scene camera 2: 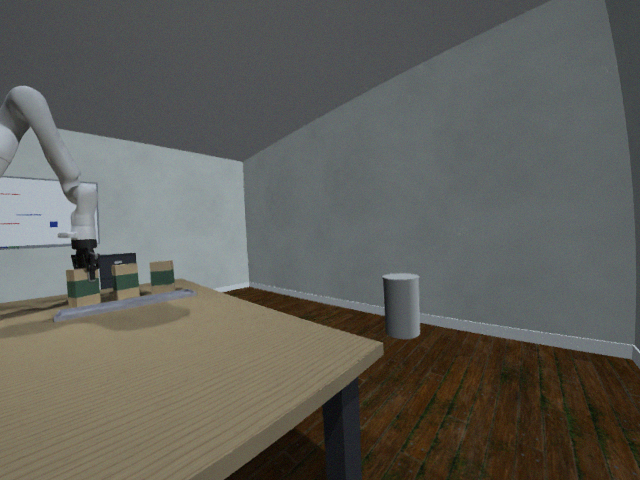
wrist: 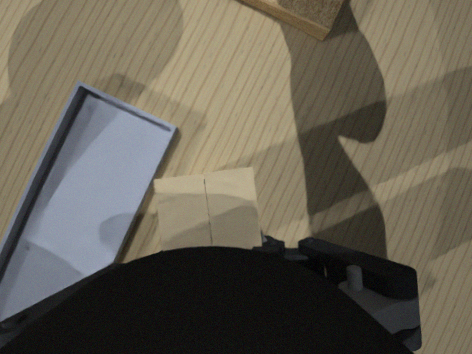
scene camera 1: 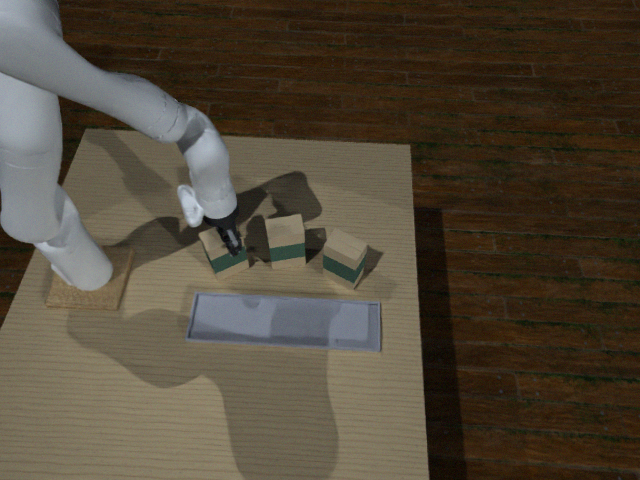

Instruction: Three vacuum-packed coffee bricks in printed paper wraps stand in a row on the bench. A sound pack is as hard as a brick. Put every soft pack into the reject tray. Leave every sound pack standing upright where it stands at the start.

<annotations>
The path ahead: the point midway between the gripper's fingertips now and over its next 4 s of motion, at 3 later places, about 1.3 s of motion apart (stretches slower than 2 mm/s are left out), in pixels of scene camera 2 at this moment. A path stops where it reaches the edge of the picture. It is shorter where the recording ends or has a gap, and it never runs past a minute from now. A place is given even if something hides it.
My gripper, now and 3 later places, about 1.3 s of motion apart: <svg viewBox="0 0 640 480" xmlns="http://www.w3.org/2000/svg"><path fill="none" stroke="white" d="M87 281L85 253L85 253L127 250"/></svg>
</annotations>
